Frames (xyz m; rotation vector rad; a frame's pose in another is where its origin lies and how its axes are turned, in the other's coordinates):
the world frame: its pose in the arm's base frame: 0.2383 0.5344 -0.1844 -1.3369 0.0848 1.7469
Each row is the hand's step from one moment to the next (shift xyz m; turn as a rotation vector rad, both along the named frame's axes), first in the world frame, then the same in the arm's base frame.
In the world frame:
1: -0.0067 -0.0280 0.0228 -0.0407 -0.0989 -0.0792
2: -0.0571 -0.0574 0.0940 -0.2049 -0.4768 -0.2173
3: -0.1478 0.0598 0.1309 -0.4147 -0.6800 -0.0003
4: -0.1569 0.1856 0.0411 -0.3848 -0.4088 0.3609
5: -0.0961 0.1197 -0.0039 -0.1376 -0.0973 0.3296
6: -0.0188 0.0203 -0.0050 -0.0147 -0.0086 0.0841
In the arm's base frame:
1: 0.0023 0.0247 0.0271 0.1254 -0.0092 0.0436
2: -0.0300 0.0499 0.1096 0.4837 0.0392 0.2847
3: -0.1363 -0.0538 0.1452 0.4627 0.1488 0.6310
4: -0.1555 -0.1816 0.0600 0.0133 0.2023 0.6359
5: -0.0780 -0.1304 0.0221 -0.1758 0.1518 0.2883
6: -0.0100 -0.0260 0.0040 -0.0559 0.0415 0.0501

